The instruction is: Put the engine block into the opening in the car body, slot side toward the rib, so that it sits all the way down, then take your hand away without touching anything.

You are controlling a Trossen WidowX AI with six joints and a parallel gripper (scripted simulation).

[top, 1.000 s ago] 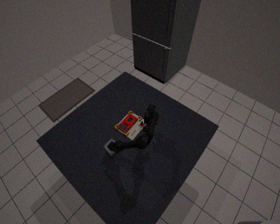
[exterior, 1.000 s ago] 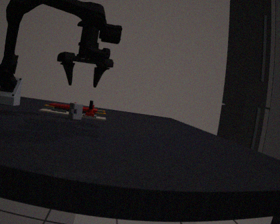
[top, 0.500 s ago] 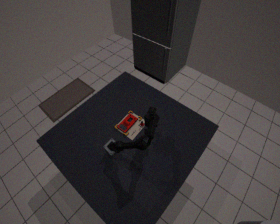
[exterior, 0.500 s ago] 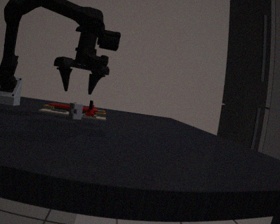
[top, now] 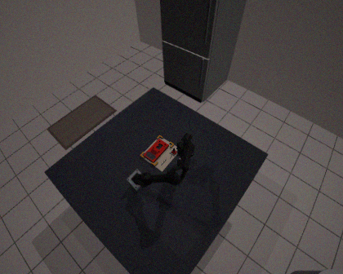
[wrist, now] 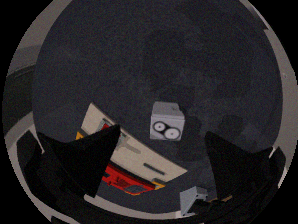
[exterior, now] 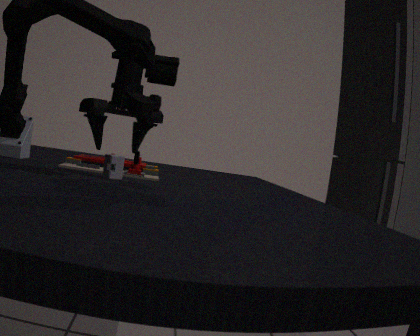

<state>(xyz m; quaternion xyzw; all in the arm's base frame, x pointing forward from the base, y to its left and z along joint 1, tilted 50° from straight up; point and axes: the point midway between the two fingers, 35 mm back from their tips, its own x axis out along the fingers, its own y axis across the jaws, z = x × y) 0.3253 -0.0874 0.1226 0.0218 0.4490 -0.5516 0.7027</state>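
My gripper tip is 10 mm to the left of the grey engine block and 30 mm above it.
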